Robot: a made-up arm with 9 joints. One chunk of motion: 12 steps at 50 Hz.
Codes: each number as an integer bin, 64 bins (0 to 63) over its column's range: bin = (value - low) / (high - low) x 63, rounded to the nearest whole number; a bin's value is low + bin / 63 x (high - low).
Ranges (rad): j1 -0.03..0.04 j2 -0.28..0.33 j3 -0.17..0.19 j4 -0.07..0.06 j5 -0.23..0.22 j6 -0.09..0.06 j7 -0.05..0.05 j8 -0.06..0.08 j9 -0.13..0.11
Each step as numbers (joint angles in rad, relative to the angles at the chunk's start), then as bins.
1 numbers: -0.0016 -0.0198 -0.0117 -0.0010 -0.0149 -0.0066 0.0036 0.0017 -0.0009
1 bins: 26 27 28 33 30 35 34 28 34
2 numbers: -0.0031 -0.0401 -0.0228 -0.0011 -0.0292 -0.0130 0.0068 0.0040 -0.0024
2 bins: 24 25 26 33 28 32 36 29 33
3 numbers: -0.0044 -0.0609 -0.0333 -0.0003 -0.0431 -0.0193 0.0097 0.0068 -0.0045
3 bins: 23 23 24 34 26 30 38 30 33
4 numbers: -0.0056 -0.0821 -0.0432 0.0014 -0.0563 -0.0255 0.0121 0.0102 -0.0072
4 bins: 22 20 22 35 24 27 39 32 32
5 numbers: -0.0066 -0.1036 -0.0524 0.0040 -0.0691 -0.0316 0.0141 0.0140 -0.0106
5 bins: 21 18 21 36 23 25 40 33 31
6 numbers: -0.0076 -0.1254 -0.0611 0.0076 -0.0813 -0.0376 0.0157 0.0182 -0.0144
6 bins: 20 16 19 38 21 22 41 35 30
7 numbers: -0.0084 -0.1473 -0.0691 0.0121 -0.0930 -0.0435 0.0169 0.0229 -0.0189
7 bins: 19 14 18 40 19 20 42 37 29
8 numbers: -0.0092 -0.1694 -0.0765 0.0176 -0.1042 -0.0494 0.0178 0.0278 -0.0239
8 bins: 19 11 16 42 18 17 43 40 28
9 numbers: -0.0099 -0.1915 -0.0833 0.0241 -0.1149 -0.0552 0.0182 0.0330 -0.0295
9 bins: 18 9 15 46 16 15 43 42 26
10 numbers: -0.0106 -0.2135 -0.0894 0.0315 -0.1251 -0.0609 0.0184 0.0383 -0.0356
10 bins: 17 7 14 49 15 12 43 44 25
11 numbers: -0.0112 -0.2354 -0.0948 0.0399 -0.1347 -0.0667 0.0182 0.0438 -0.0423
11 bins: 17 5 13 53 13 10 43 47 23
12 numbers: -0.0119 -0.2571 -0.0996 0.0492 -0.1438 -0.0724 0.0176 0.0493 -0.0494
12 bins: 16 2 12 58 12 7 43 49 21
